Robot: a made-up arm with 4 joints.
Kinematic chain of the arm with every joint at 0, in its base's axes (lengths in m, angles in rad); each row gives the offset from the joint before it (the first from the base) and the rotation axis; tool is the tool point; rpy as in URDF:
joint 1: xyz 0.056 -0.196 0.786 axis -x
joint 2: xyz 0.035 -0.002 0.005 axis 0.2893 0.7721 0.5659
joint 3: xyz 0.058 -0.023 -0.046 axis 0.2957 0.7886 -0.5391
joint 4: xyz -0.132 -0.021 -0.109 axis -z
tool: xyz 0.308 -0.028 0.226 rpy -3.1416 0 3.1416
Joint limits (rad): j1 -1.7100..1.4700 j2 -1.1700..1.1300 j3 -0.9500..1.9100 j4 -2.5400..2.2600
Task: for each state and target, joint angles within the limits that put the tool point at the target. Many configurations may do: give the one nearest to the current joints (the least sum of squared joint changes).
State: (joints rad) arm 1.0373 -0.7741 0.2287 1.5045
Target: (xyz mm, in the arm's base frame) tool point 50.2 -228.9 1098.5
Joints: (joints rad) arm 0.9904 -0.7116 0.1328 0.7251
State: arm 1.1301 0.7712 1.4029 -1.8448
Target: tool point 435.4 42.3 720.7
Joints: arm 1.3096 0.4083 1.7237 -2.5400
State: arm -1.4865 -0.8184 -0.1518 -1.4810
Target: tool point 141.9 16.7 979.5
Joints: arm -1.3296 -1.0555 -0.3873 -1.7803
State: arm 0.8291 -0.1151 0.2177 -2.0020
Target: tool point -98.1 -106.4 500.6
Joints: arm 0.6349 -0.8083 -0.0995 -2.5400
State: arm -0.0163 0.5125 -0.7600 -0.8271
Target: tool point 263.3 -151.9 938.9
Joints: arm -0.7615 -0.0405 -0.0123 -0.7332
